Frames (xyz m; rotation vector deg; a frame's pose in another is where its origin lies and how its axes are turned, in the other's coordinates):
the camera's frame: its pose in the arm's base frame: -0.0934 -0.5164 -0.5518 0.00 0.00 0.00
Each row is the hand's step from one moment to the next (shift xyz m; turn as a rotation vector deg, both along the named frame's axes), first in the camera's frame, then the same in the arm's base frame.
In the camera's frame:
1: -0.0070 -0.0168 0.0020 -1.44 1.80 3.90
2: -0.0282 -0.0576 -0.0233 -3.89 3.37 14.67
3: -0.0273 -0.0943 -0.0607 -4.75 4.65 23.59
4: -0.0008 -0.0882 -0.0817 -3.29 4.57 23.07
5: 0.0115 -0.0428 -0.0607 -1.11 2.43 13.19
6: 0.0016 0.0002 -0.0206 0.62 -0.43 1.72
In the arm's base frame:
1: -0.0070 -0.0168 0.0020 -1.44 1.80 3.90
2: -0.0282 -0.0576 -0.0233 -3.89 3.37 14.67
3: -0.0273 -0.0943 -0.0607 -4.75 4.65 23.59
4: -0.0008 -0.0882 -0.0817 -3.29 4.57 23.07
5: 0.0115 -0.0428 -0.0607 -1.11 2.43 13.19
6: 0.0016 0.0002 -0.0206 0.62 -0.43 1.72

